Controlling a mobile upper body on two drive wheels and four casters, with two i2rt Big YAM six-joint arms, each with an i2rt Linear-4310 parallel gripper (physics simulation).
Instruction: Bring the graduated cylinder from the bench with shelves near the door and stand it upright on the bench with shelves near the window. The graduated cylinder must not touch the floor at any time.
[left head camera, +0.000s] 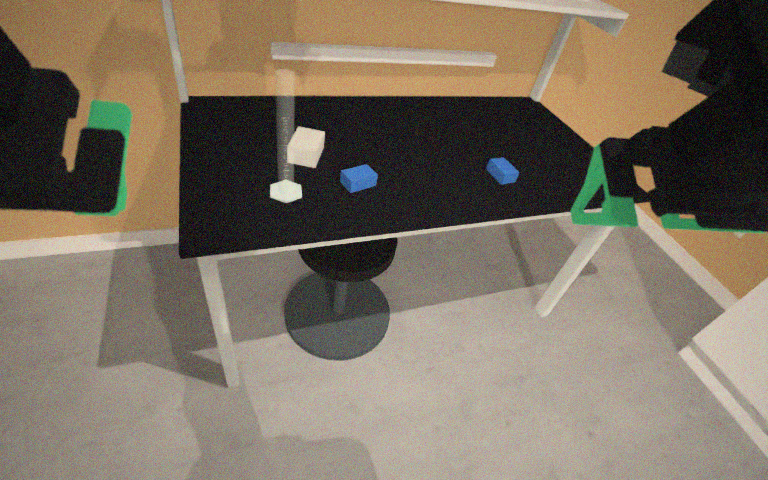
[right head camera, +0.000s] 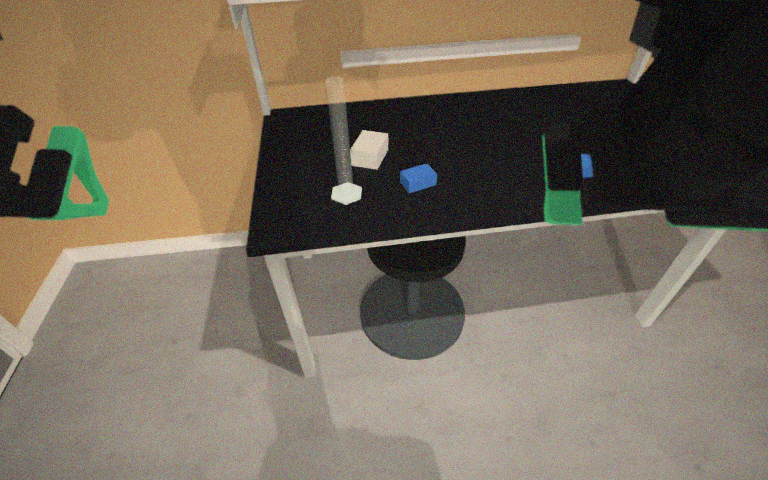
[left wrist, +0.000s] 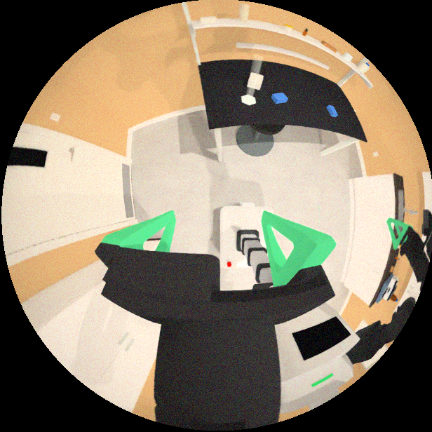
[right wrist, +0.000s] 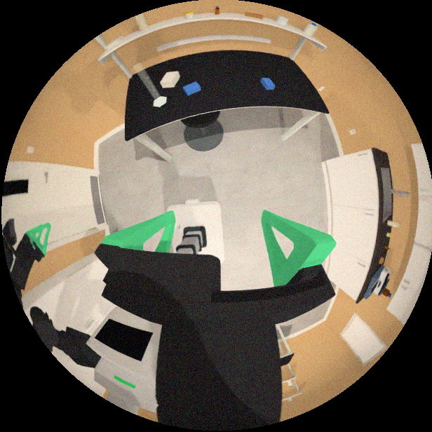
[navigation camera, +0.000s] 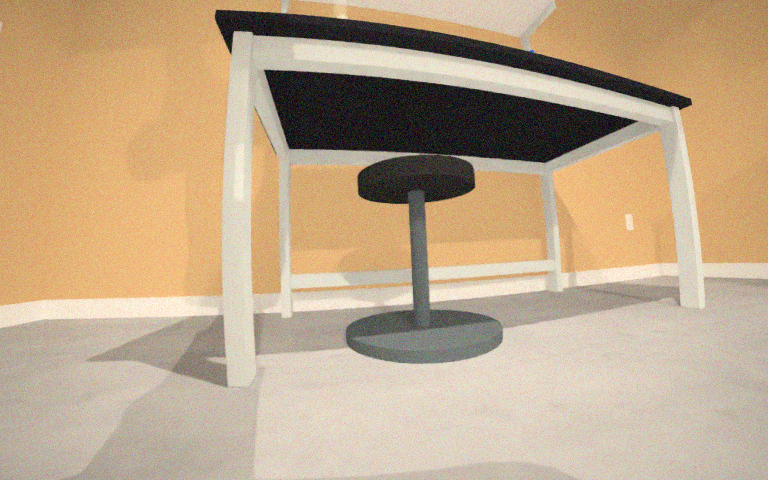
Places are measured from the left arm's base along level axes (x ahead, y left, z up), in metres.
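Pixels of known places: left gripper, fingertip midpoint: (left head camera: 44, 198) (right head camera: 49, 206); right gripper, fingertip midpoint: (left head camera: 618, 219) (right head camera: 607, 216).
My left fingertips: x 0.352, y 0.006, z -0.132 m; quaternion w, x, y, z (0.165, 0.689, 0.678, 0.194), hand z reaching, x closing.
Ahead of a thing's pixels: the offset from my left fingertips to its top centre. "pt": to the spot under its first point.
The graduated cylinder @[pt 0.641 m ahead, 0.162 m right, 0.497 m down] (left head camera: 285, 191) (right head camera: 346, 193) (left wrist: 248, 100) (right wrist: 160, 101), a tall clear tube on a pale hexagonal base, stands upright near the left end of the black-topped bench with shelves (left head camera: 430, 135) (right head camera: 487, 130) (left wrist: 230, 85) (right wrist: 225, 80) (navigation camera: 453, 45). A door (left wrist: 75, 185) shows to the left of this bench in the left wrist view. My left gripper (left wrist: 218, 215) is open and empty, left of the bench in the head views. My right gripper (right wrist: 217, 214) is open and empty, near the bench's right front edge in the left head view. Both are apart from the cylinder.
A white block @[0.851 m ahead, 0.227 m right, 0.458 m down] (left head camera: 306, 147) (right head camera: 369, 149) stands right beside the cylinder. Two blue blocks @[0.707 m ahead, 0.372 m right, 0.476 m down] (left head camera: 359, 178) @[0.769 m ahead, 0.867 m right, 0.476 m down] (left head camera: 502, 170) lie farther right. A round stool (left head camera: 336, 328) (right head camera: 412, 328) (navigation camera: 416, 178) stands partly under the bench. A white cabinet (left head camera: 741, 333) is at the lower right.
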